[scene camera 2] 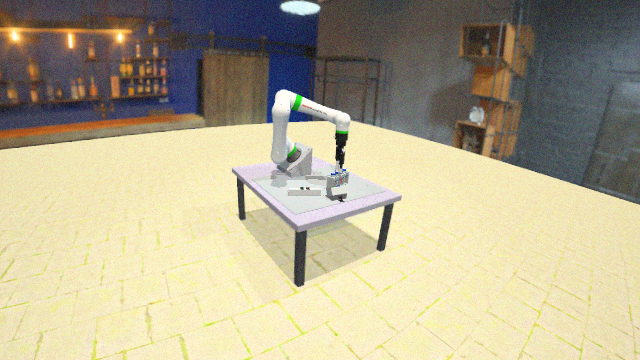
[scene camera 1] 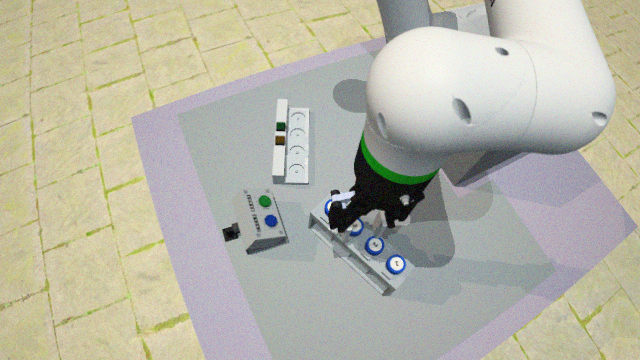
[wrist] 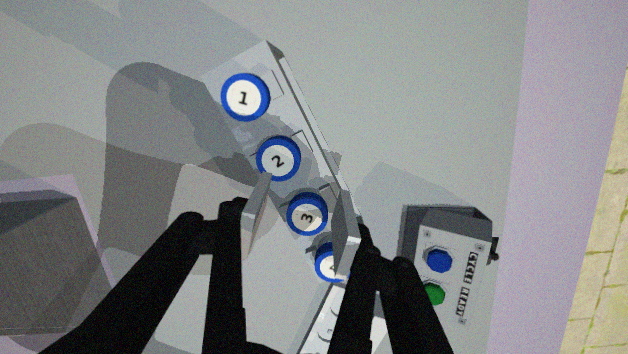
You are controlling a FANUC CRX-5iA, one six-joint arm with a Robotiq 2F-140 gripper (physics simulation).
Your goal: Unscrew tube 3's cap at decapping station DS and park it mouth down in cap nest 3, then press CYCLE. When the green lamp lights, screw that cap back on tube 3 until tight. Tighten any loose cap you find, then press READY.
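Seen in the pictures: gripper, between the fingertips: [scene camera 2: 338,171] [scene camera 1: 359,232] [wrist: 302,197]; arm's base, origin of its link: [scene camera 2: 294,155].
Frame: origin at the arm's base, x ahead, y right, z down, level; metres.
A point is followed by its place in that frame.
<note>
Tube 3's blue-rimmed cap [scene camera 1: 355,227] {x 0.440, y -0.148, z 0.012 m} [wrist: 307,214] {x 0.440, y -0.146, z 0.012 m} sits in the grey station block [wrist: 257,57] {x 0.401, y -0.266, z 0.041 m}, in a row with cap 1 [scene camera 1: 395,264] {x 0.398, y -0.238, z 0.014 m} [wrist: 245,97] {x 0.396, y -0.238, z 0.014 m}, cap 2 [scene camera 1: 374,245] {x 0.420, y -0.191, z 0.014 m} [wrist: 278,159] {x 0.418, y -0.191, z 0.014 m} and cap 4 [scene camera 1: 328,207] {x 0.473, y -0.094, z 0.012 m} [wrist: 326,265] {x 0.456, y -0.098, z 0.012 m}. My gripper [scene camera 1: 361,231] {x 0.436, y -0.159, z 0.016 m} [wrist: 302,197] {x 0.436, y -0.159, z 0.016 m} is part open; its fingers stand on either side of cap 3 with gaps showing. One finger partly hides cap 4 in the wrist view. The white cap nest block [scene camera 1: 306,160] {x 0.451, y 0.076, z 0.125 m} has empty round nests. Its green lamp [scene camera 1: 281,126] {x 0.485, y 0.161, z 0.082 m} looks dark. The CYCLE button [scene camera 1: 270,220] {x 0.581, y -0.063, z 0.065 m} [wrist: 439,260] {x 0.578, y -0.065, z 0.066 m} is blue; READY [scene camera 1: 264,201] {x 0.580, y -0.019, z 0.065 m} [wrist: 434,293] {x 0.579, y -0.022, z 0.066 m} is green.
The sloped button box [scene camera 1: 250,200] {x 0.607, y -0.011, z 0.059 m} [wrist: 450,240] {x 0.589, y -0.087, z 0.070 m} stands beside the station block. An amber lamp [scene camera 1: 280,140] {x 0.500, y 0.123, z 0.082 m} is next to the green one. A small black object [scene camera 1: 231,232] {x 0.667, y -0.039, z 0.127 m} sits behind the button box. The table [scene camera 2: 350,209] {x 0.797, y -0.023, z 0.139 m} has a lilac edge.
</note>
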